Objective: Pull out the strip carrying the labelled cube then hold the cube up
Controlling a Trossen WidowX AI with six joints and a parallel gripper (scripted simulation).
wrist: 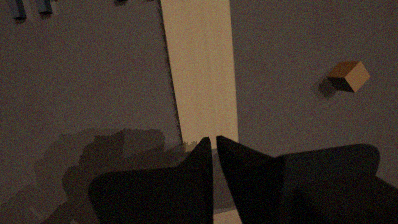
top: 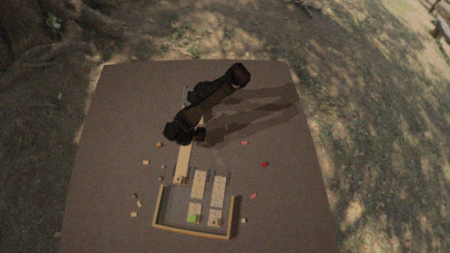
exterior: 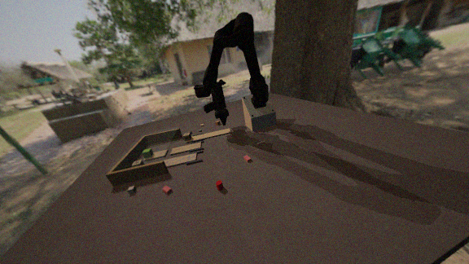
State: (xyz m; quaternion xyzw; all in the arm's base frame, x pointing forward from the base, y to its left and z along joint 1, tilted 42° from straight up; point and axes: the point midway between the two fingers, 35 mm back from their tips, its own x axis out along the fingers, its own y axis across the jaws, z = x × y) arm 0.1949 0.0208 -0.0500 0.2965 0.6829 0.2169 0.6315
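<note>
Right now my gripper tip is 90 mm short of the strip, 10 mm to the left of it and 40 mm above it. The rest, counted from my gripper tip: grey peg: 130 mm ahead, 110 mm to the right, 40 mm below.
</note>
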